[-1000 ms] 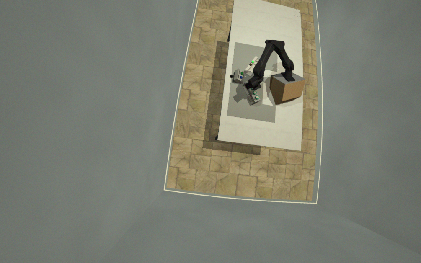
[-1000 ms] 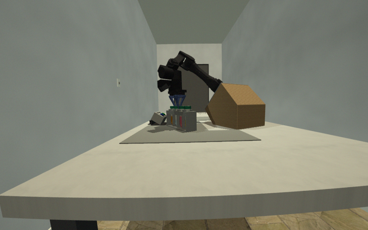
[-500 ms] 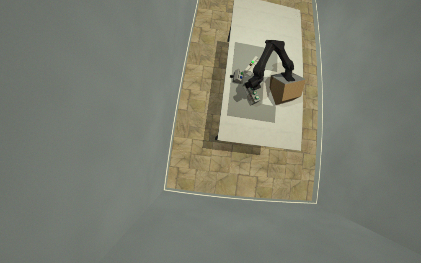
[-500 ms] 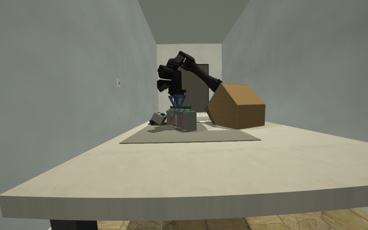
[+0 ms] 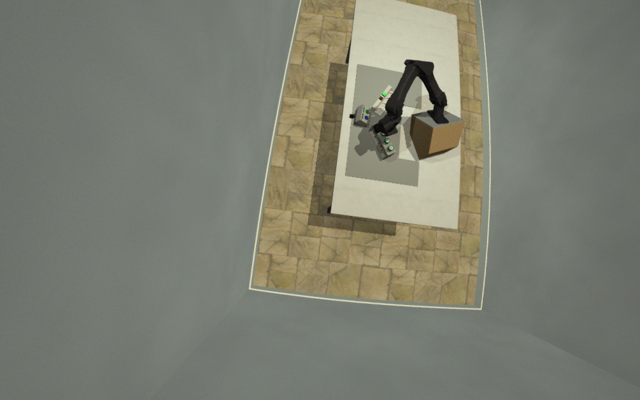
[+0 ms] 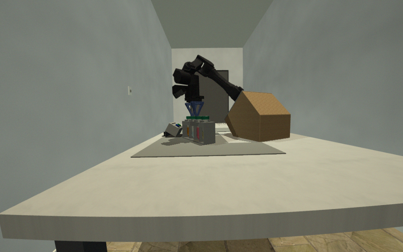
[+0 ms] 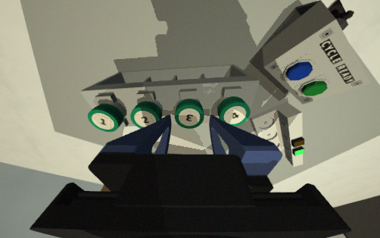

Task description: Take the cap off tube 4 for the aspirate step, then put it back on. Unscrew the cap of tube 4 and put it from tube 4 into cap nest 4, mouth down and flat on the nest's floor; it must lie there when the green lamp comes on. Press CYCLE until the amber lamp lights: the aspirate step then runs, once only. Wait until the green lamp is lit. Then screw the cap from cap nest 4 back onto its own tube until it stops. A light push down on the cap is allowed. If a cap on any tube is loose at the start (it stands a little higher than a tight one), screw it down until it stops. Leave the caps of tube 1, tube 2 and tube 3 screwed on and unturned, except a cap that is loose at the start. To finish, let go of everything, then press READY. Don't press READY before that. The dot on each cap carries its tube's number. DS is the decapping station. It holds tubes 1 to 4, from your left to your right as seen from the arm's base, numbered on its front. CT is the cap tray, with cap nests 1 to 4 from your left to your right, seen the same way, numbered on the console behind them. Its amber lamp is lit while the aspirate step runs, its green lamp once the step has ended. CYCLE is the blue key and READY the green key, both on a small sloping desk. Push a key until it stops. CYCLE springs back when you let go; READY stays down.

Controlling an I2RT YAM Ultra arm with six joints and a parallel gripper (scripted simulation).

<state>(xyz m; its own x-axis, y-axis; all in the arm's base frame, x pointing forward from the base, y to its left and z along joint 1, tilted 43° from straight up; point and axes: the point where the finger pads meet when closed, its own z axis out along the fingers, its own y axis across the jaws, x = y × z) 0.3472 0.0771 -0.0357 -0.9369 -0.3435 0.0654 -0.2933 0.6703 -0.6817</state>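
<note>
The green ready key lies 170 mm to the right of my hand, 70 mm ahead of it and 60 mm below it. Also, from my hand: blue cycle key: 130 mm to the right, 90 mm ahead, 60 mm below.
</note>
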